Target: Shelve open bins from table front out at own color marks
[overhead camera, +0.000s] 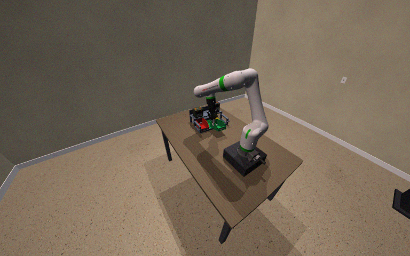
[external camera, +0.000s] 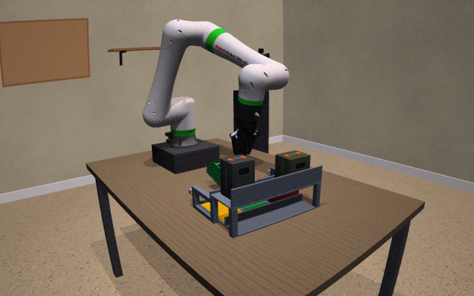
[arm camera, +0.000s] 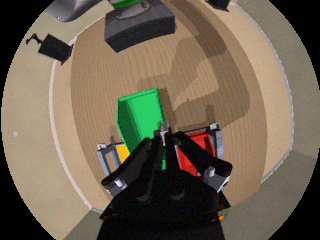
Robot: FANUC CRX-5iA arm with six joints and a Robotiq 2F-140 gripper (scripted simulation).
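Now: the green bin 20 mm behind my hand, 50 mm to the right of it and 40 mm below it. From my hand the other things lie so: olive box 230 mm ahead, 60 mm to the left, 30 mm above; then black box 220 mm ahead, 170 mm to the right, 40 mm above; then red bin 140 mm ahead, 60 mm to the left, 80 mm below.
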